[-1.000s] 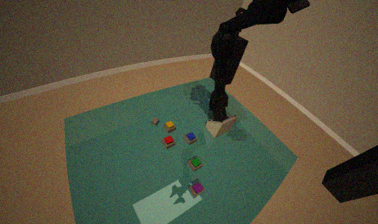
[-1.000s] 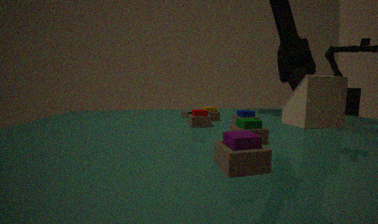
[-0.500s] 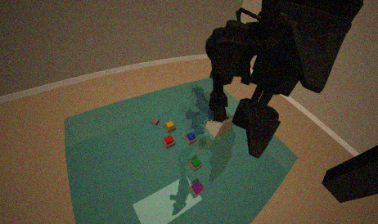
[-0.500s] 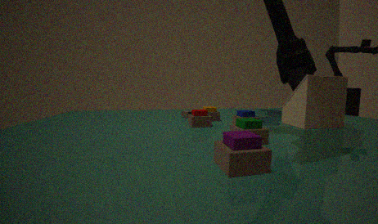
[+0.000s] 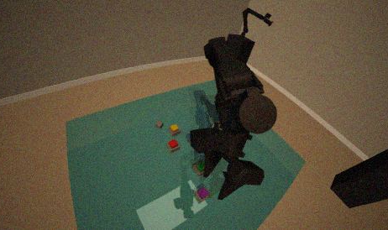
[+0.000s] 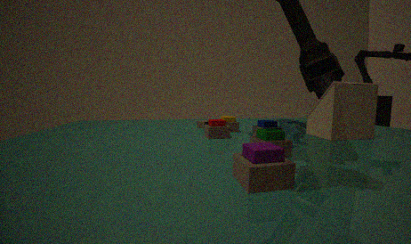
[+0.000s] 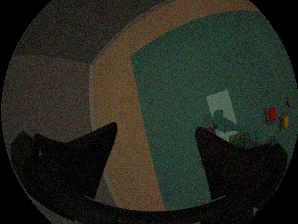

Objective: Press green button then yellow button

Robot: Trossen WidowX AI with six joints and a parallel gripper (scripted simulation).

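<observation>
My gripper tip is now 230 mm above the green button, 110 mm to the left of it and 110 mm past it. The rest, counted from my gripper tip: red button: 270 mm to the right, 230 mm below, 50 mm behind; yellow button: 350 mm to the right, 230 mm below, 100 mm behind; purple button: 230 mm below, 50 mm behind, 20 mm to the right.
</observation>
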